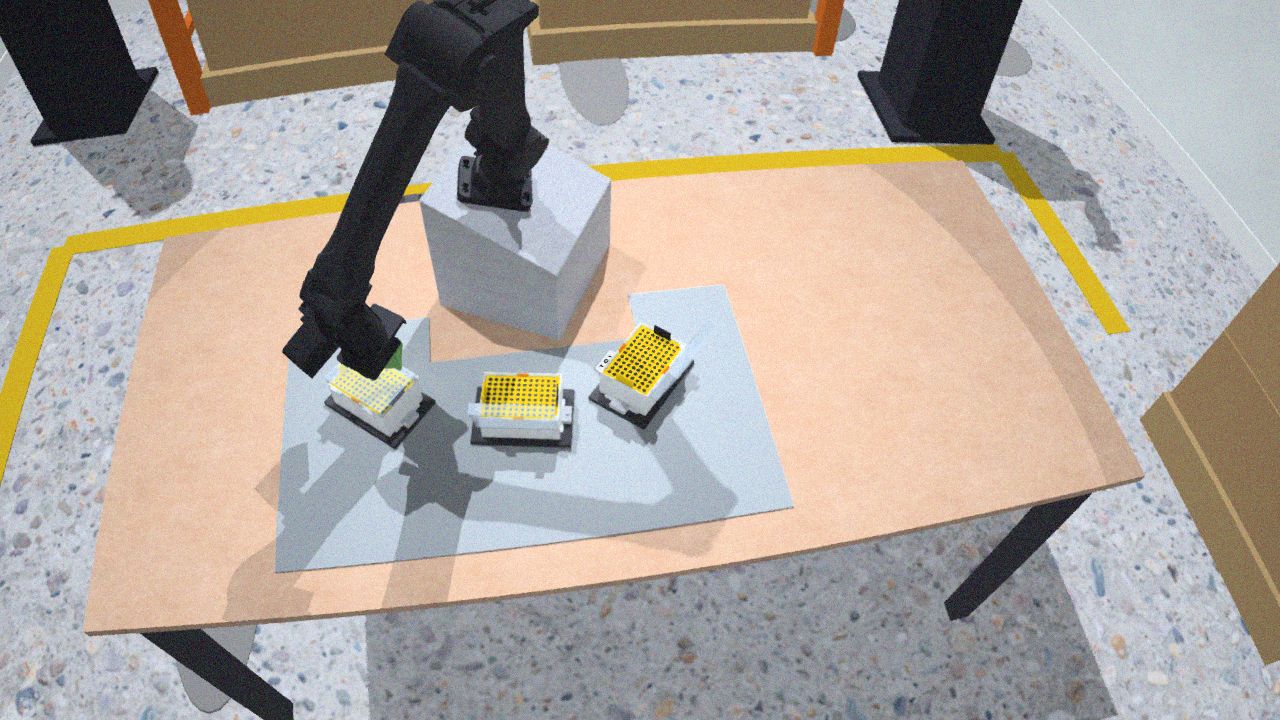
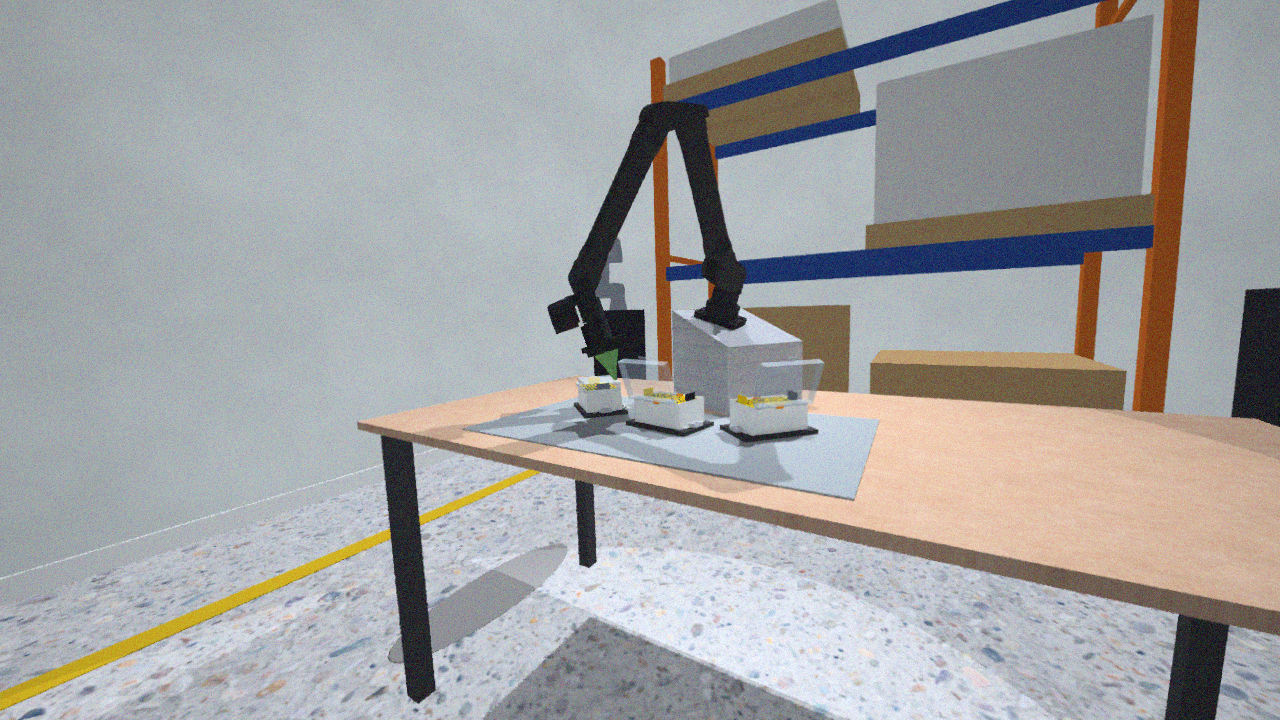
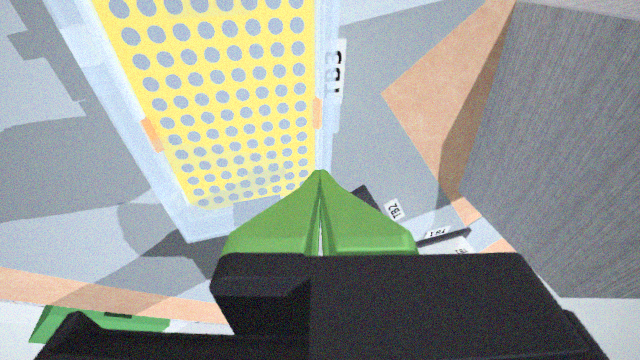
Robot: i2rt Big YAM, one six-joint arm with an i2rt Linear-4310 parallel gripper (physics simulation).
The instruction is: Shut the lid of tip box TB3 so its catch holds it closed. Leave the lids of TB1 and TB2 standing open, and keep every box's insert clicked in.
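Places are measured from the arm's base along level axes (x back, y right, z up), in millimetres.
Where they show: gripper, between the fingertips: (image 1: 398, 367) (image 2: 615, 380) (image 3: 320, 179); arm's base, origin of its link: (image 1: 493, 186) (image 2: 719, 320).
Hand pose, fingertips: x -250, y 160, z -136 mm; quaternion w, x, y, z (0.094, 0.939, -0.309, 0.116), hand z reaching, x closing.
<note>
Things, the pixels of their top centre, and the offset from my fingertips. "pt": a spot on its surface instead. Level surfaces: height alone.
- Tip box TB3, centre of its top: (image 3: 267, 140) (image 1: 374, 370) (image 2: 603, 378) dz +1, dx -2, dy +39 mm
- yellow insert, centre of its top: (image 3: 239, 140) (image 1: 369, 376) (image 2: 598, 380) dz -2, dx -12, dy +46 mm
- TB2, a spot on its surface: (image 1: 523, 429) pt dz -12, dx -118, dy -191 mm
- TB1, centre of its top: (image 1: 637, 352) (image 2: 764, 397) dz -11, dx +9, dy -372 mm
- grey mat, height of its surface: dz -76 mm
- wooden table, height of its surface: dz -80 mm
Tip box TB3 (image 1: 391, 416) (image 2: 599, 397) stands at the left of the mat. Its clear lid (image 3: 176, 220) looks down flat over the yellow insert (image 3: 215, 107), which looks level. I cannot tell whether the catch is engaged. My gripper (image 1: 394, 365) (image 2: 614, 376) (image 3: 320, 179) is shut and empty, its green fingertips at TB3's edge beyond the label; contact is unclear. TB2 (image 1: 523, 429) (image 2: 664, 413) stands in the middle with its clear lid (image 2: 644, 377) upright. TB1 (image 1: 626, 398) (image 2: 768, 420) stands at the right, its clear lid (image 2: 791, 380) also upright. Both inserts look seated.
The grey base block (image 1: 501, 268) (image 2: 760, 358) (image 3: 550, 125) under the arm stands behind the boxes. The boxes stand on dark bases on a grey mat (image 1: 581, 501) (image 2: 832, 456) on the wooden table (image 1: 850, 313) (image 2: 1029, 483). The upright lids rise above TB1 and TB2.
</note>
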